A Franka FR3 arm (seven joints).
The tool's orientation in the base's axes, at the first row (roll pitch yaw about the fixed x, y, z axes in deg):
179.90, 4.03, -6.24
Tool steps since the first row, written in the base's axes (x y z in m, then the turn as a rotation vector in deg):
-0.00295, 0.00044, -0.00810, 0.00, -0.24, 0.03
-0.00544, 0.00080, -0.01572, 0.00, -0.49, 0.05
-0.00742, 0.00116, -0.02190, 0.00, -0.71, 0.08
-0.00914, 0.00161, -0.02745, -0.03, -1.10, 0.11
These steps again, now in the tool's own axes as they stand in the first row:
-0.00240, -0.00013, 0.00829, 0.02, 0.24, -0.03
-0.00438, -0.00023, 0.01607, 0.05, 0.49, -0.05
-0.00594, -0.00039, 0.02237, 0.07, 0.71, -0.08
-0.00731, -0.00066, 0.02803, 0.08, 1.10, -0.11

